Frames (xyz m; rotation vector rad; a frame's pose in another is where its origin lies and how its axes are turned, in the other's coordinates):
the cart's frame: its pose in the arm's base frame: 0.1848 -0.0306 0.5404 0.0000 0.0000 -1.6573
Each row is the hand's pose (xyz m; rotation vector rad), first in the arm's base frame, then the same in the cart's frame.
Working: the arm's base frame: its pose in the cart's frame: -0.0145 -0.1868 -0.5404 0.0000 0.0000 1.6573

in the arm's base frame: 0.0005 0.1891 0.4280 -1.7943 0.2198 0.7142
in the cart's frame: -0.2030 -0.2026 -0.1124 -1.6714 -1.4272 1.7757
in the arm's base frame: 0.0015 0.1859 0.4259 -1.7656 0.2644 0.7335
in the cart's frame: -0.1999 -0.2013 -0.1145 -1.6944 -1.3702 1.8076
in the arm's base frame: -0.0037 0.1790 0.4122 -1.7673 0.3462 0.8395
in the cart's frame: -0.1925 -0.2059 -0.1282 -1.7988 -1.3259 1.8877
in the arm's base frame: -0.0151 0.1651 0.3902 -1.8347 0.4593 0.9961
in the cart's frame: -0.1777 -0.2161 -0.1502 -2.0030 -1.3219 1.9516
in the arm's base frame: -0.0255 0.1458 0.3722 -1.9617 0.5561 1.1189
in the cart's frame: -0.1576 -0.2248 -0.1682 2.0769 1.2803 -1.7912
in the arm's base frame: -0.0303 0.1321 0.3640 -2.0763 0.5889 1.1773
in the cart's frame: -0.1435 -0.2284 -0.1764 2.0742 1.2782 -1.6255
